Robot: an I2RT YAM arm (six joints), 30 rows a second.
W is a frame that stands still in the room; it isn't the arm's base.
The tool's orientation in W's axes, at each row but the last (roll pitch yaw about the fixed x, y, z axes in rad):
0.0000, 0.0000, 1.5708
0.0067, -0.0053, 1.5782
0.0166, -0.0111, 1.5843
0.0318, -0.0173, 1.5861
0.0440, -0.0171, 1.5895
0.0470, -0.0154, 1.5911
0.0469, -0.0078, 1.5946
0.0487, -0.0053, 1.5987
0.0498, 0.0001, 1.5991
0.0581, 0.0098, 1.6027
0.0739, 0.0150, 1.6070
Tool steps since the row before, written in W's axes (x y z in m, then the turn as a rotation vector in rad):
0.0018, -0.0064, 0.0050, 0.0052, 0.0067, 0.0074
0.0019, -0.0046, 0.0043, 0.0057, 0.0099, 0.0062
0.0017, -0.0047, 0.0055, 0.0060, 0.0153, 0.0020
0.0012, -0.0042, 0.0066, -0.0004, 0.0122, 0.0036
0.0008, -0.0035, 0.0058, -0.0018, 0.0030, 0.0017
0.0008, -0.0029, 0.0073, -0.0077, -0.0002, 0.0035
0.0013, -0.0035, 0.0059, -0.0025, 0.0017, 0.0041
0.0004, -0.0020, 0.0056, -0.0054, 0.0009, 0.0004
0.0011, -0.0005, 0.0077, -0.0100, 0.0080, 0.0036
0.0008, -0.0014, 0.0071, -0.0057, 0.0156, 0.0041
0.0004, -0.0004, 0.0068, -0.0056, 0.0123, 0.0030
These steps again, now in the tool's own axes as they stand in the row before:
-0.0064, -0.0018, 0.0050, 0.0067, -0.0052, 0.0074
-0.0046, -0.0018, 0.0043, 0.0099, -0.0057, 0.0062
-0.0047, -0.0015, 0.0056, 0.0152, -0.0062, 0.0019
-0.0041, -0.0009, 0.0067, 0.0123, 0.0003, 0.0034
-0.0034, -0.0005, 0.0059, 0.0031, 0.0018, 0.0016
-0.0028, -0.0004, 0.0074, 0.0000, 0.0079, 0.0031
-0.0035, -0.0009, 0.0060, 0.0018, 0.0026, 0.0040
-0.0020, -0.0001, 0.0056, 0.0011, 0.0054, 0.0001
-0.0005, -0.0007, 0.0077, 0.0083, 0.0099, 0.0031
-0.0015, -0.0003, 0.0071, 0.0157, 0.0054, 0.0039
-0.0005, 0.0001, 0.0068, 0.0124, 0.0054, 0.0028

